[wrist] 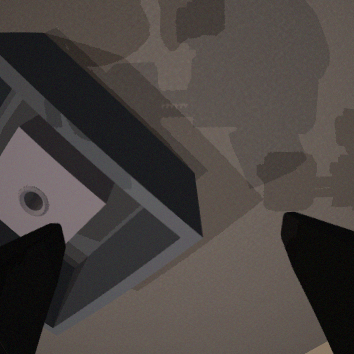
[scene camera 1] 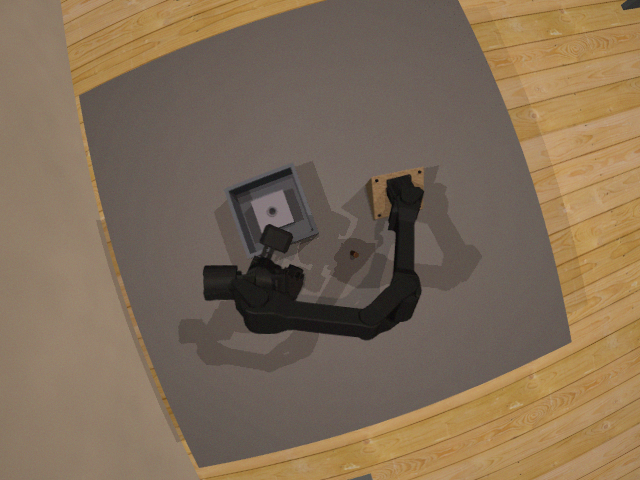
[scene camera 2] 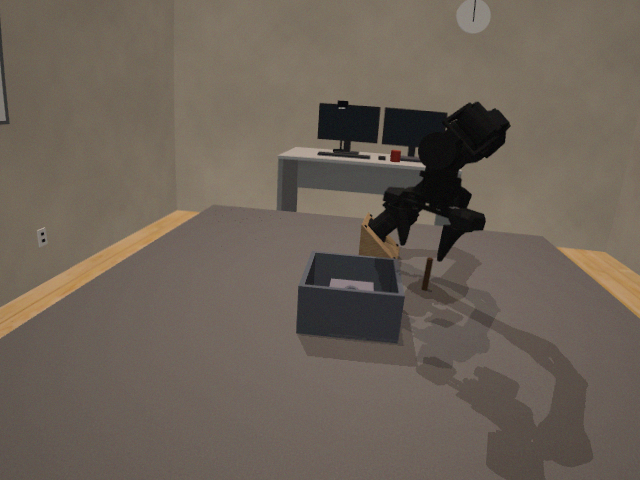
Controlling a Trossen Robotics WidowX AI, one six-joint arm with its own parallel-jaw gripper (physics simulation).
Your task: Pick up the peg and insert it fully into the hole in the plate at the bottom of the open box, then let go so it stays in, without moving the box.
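Frame: origin at the arm's base, x ahead, y left, z up, level; centimetres.
Seen in the pictures: gripper, fingertip midpoint: [wrist: 173,231] [scene camera 2: 420,252]; arm's base, link origin: [scene camera 1: 399,187] [scene camera 2: 376,230].
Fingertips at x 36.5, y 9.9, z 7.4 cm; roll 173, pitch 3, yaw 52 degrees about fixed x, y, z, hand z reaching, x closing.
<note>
Offsets run from my fingertips to a thing's top centre. Level surfaces: height alone.
A thin brown peg {dx -21.3, dy +3.9, dz -8.3 cm} [scene camera 1: 354,254] [scene camera 2: 427,273] stands about upright on the grey table, apart from the box. It does not show in the wrist view. An open grey-blue box {dx -3.3, dy -12.3, dz -6.6 cm} [scene camera 1: 305,200] [scene camera 2: 348,315] [wrist: 150,150] holds a pale plate {dx -3.3, dy -12.3, dz -10.3 cm} [scene camera 1: 281,204] [scene camera 2: 338,284] [wrist: 55,185]. The plate has a round hole [scene camera 1: 272,210] [wrist: 33,200] with nothing in it. My gripper [scene camera 2: 422,251] [wrist: 173,231] is open and empty, above the table. In the wrist view its left finger overlaps the box and its right finger is beyond the box corner. In scene camera 1 the fingertips are hidden under the arm.
The arm's base stands on a wooden board [scene camera 1: 379,204] [scene camera 2: 374,245], on the same table {dz -16.4 cm} [scene camera 1: 361,103] [scene camera 2: 180,335] as the box. The arm [scene camera 1: 320,316] bends round past the peg toward the box. A desk [scene camera 2: 287,178] with monitors stands in the background.
</note>
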